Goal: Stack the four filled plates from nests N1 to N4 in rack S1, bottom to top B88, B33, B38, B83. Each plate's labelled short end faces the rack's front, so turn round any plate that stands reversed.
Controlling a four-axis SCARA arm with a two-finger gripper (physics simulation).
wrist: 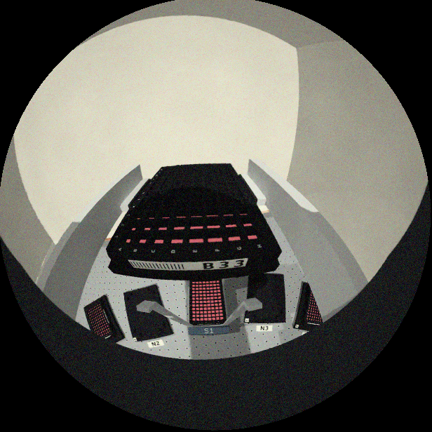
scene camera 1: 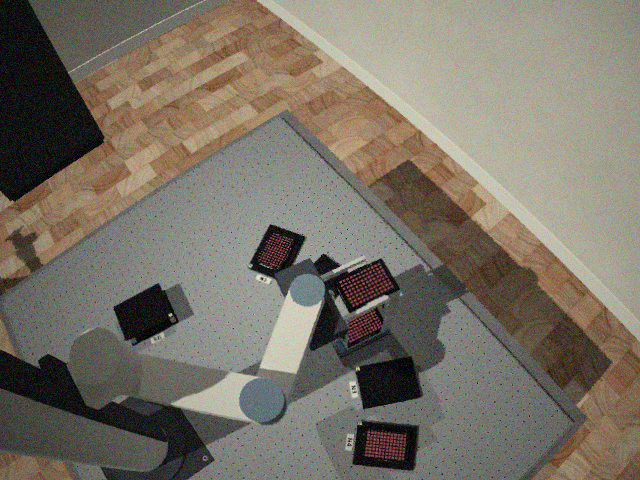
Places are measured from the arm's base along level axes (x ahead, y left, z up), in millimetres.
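Pixels of known places: gripper, fingertip midpoint: [scene camera 1: 376,278]; arm's base, link origin: [scene camera 1: 146,446].
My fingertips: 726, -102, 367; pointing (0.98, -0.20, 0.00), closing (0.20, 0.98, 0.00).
Ahead of a thing's pixels: the offset from my fingertips to its top centre, as dx, dy, dz. "pt": to the spot under its first point.
My gripper [scene camera 1: 361,286] [wrist: 192,168] is shut on plate B33 @[-23, +5, -6] [scene camera 1: 374,281] [wrist: 196,234], a black plate with red wells. It holds the plate level, high above rack S1 @[pt -106, -11, -306] [scene camera 1: 341,347] [wrist: 208,330]. The B33 label faces the same side as the rack's S1 sign in the wrist view. A filled plate @[-24, +5, -289] [scene camera 1: 365,325] [wrist: 207,300] lies in the rack; its label is not readable. A filled plate @[-65, +362, -328] [scene camera 1: 277,249] [wrist: 99,318] sits at the nest beside N2, and another @[-182, -298, -328] [scene camera 1: 386,445] [wrist: 313,309] sits in N4. Nests N2 [wrist: 147,312] and N3 @[-62, -165, -332] [scene camera 1: 387,382] [wrist: 268,300] show no filled plate.
A black nest-like holder @[-511, +429, -284] [scene camera 1: 144,312] with an unreadable tag stands at the table's left. The arm [scene camera 1: 289,335] reaches over the table and partly covers N2 in the scene view. Rack S1 has thin upright prongs at its front. The table edge [scene camera 1: 434,263] runs behind the rack.
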